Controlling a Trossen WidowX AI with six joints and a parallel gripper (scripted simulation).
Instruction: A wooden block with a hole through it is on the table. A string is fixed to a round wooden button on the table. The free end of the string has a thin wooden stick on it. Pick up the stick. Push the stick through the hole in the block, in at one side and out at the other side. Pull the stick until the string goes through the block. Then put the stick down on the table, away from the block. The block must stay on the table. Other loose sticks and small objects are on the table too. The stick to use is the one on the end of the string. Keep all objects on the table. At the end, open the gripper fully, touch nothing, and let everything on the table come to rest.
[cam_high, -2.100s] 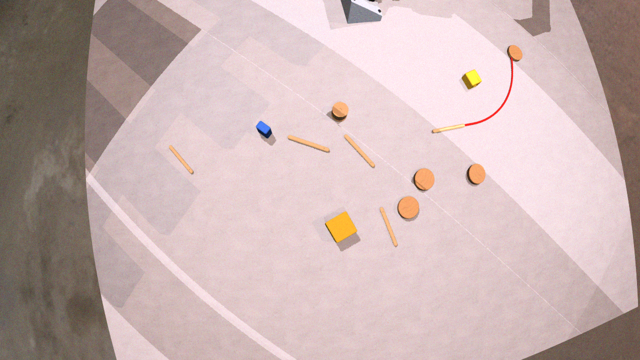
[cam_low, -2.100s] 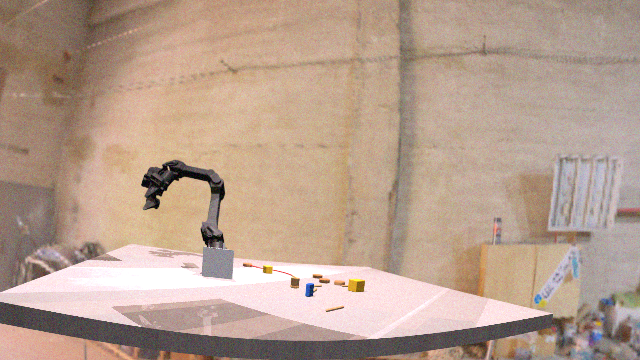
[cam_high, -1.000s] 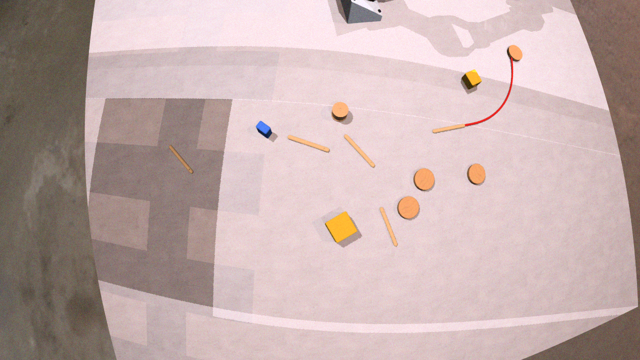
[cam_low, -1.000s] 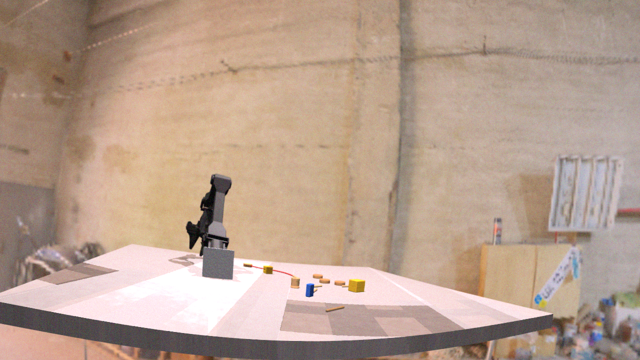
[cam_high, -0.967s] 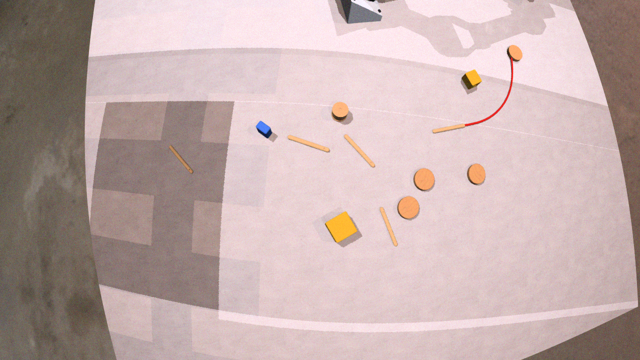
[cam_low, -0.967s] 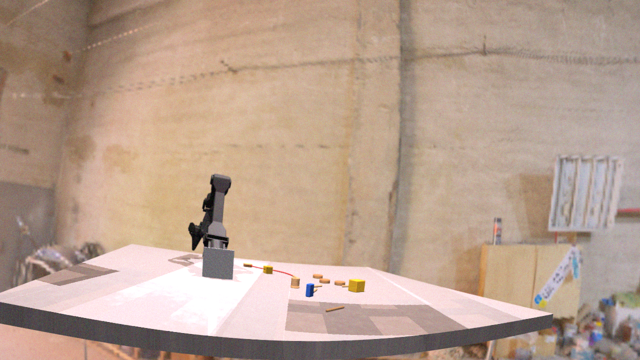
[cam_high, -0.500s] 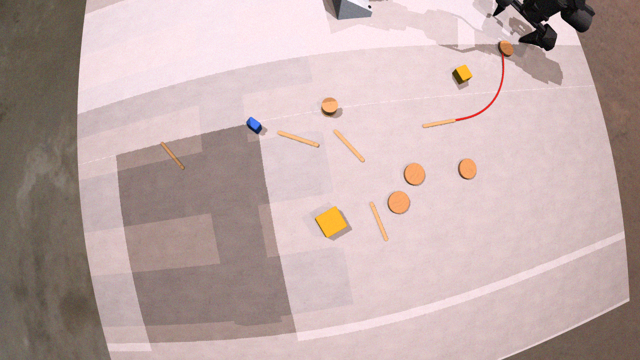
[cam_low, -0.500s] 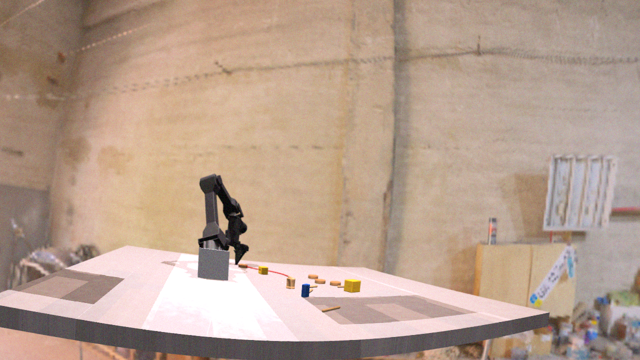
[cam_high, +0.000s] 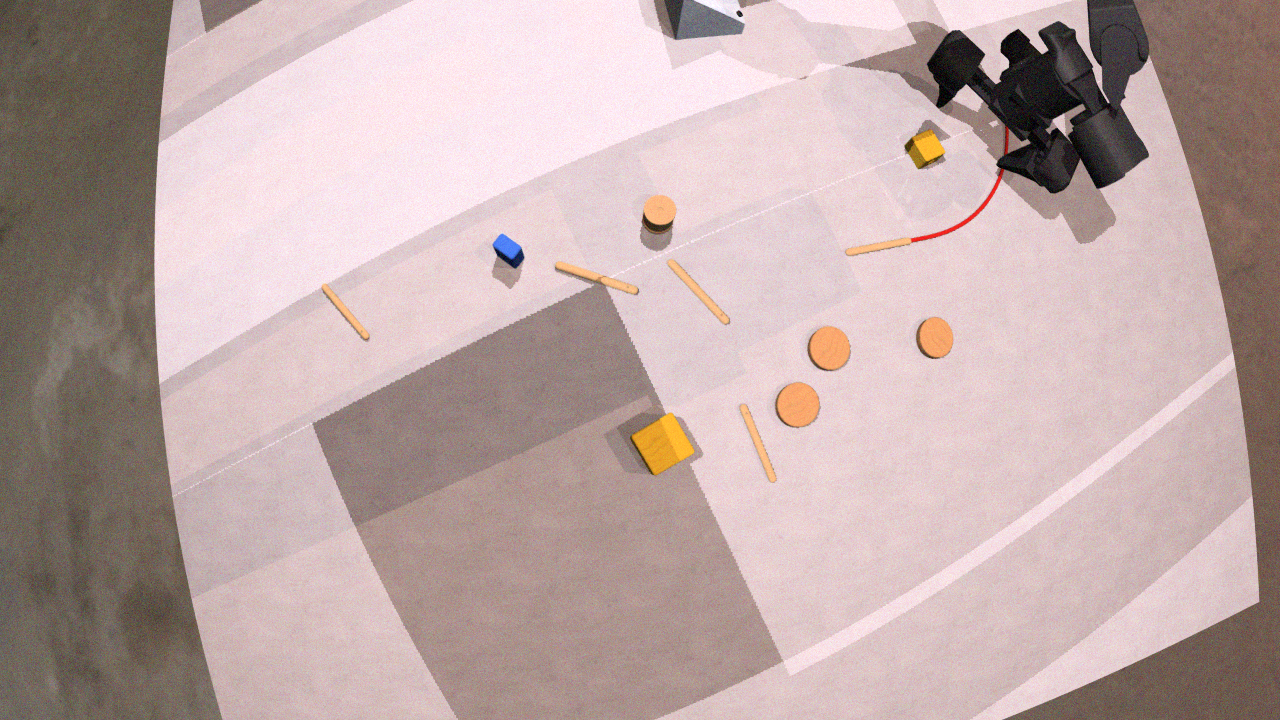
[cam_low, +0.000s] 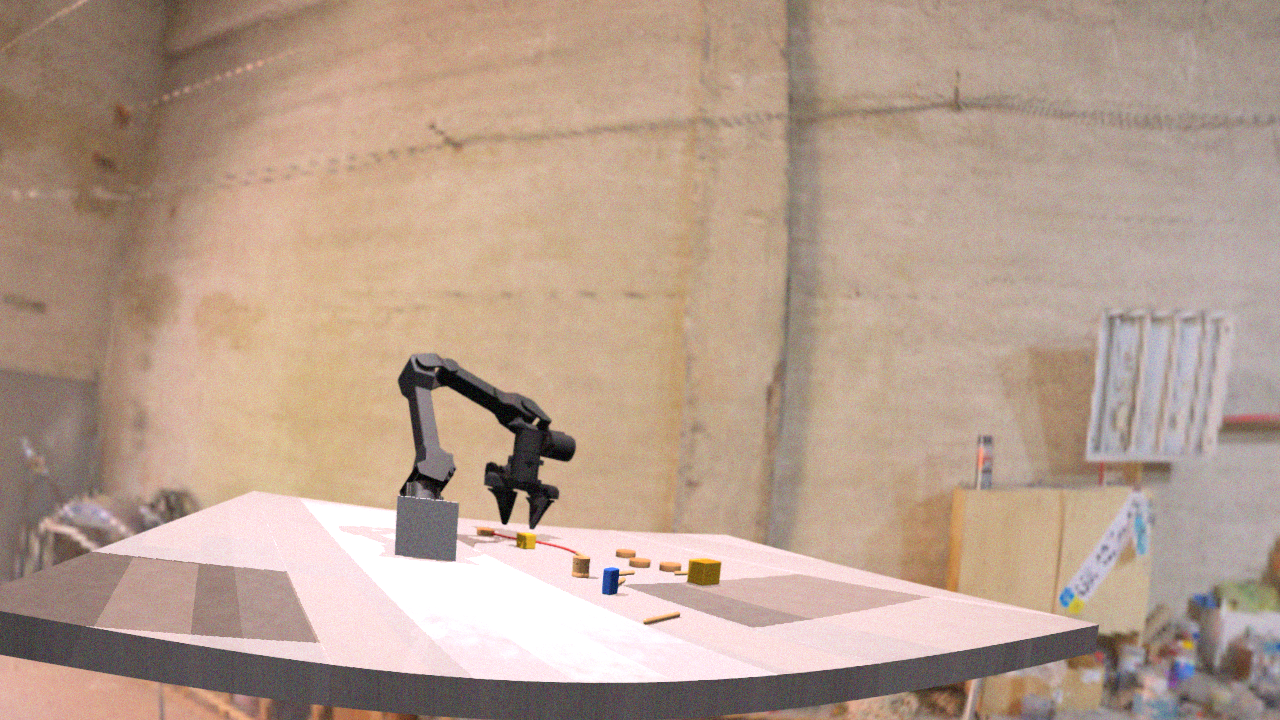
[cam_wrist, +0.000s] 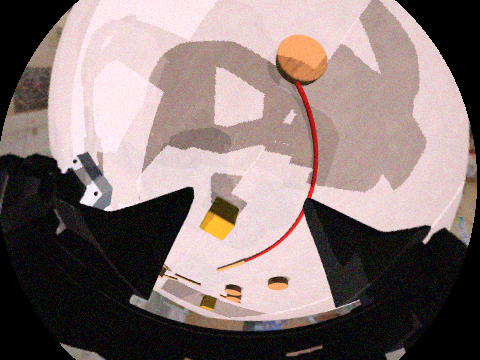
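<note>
The thin wooden stick lies 90 mm ahead of my gripper tip, 130 mm to the right of it and 30 mm below it. From my gripper tip the other things lie so: round wooden button 50 mm behind, 100 mm to the left, 30 mm below; then blue block 20 mm ahead, 490 mm to the right, 20 mm below; then short wooden cylinder 20 mm ahead, 350 mm to the right, 20 mm below.
</note>
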